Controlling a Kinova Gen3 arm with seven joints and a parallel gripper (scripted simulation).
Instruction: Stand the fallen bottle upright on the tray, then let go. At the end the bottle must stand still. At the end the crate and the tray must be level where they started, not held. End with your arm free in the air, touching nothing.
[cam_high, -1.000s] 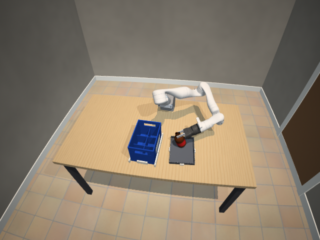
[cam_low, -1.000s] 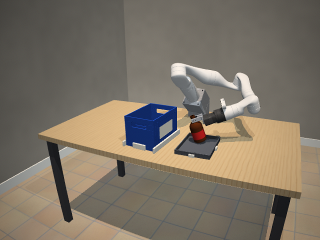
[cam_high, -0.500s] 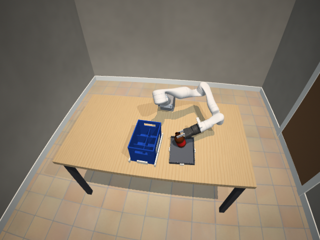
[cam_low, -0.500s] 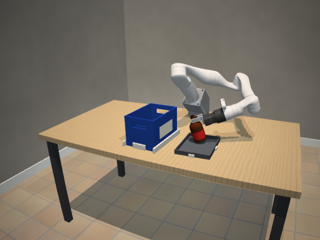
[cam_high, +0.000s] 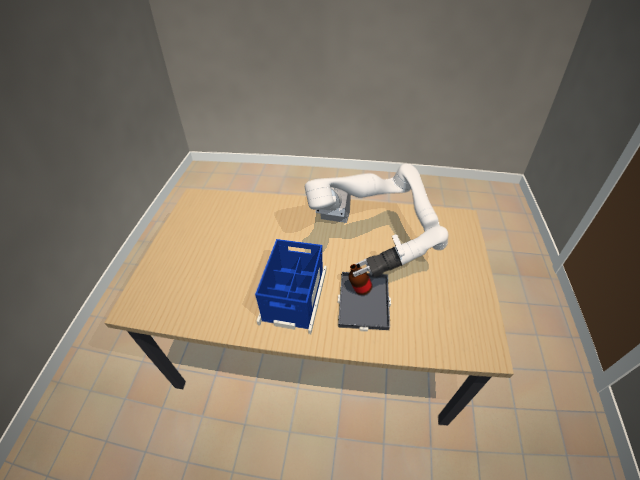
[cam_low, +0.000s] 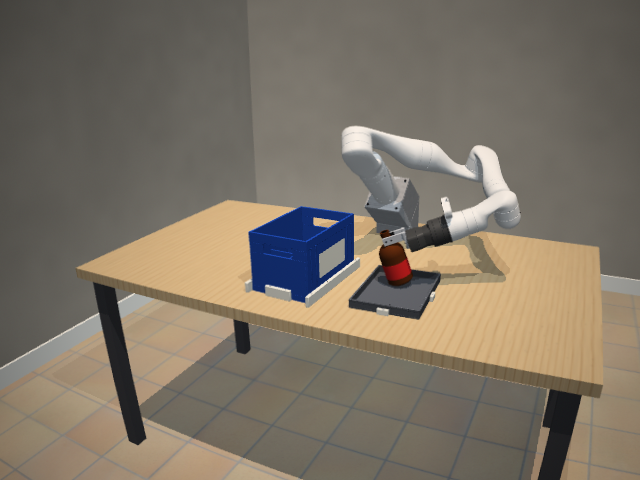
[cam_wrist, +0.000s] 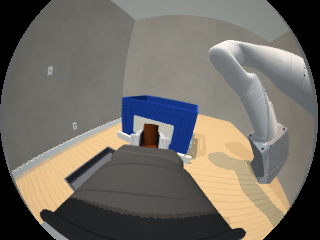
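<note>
Right now my hand is 10 mm to the right of the brown bottle and 50 mm above it. The rest, counted from my hand: blue crate (30 mm behind, 240 mm to the right, 60 mm below); then dark grey tray (50 mm ahead, 30 mm to the left, 130 mm below).
</note>
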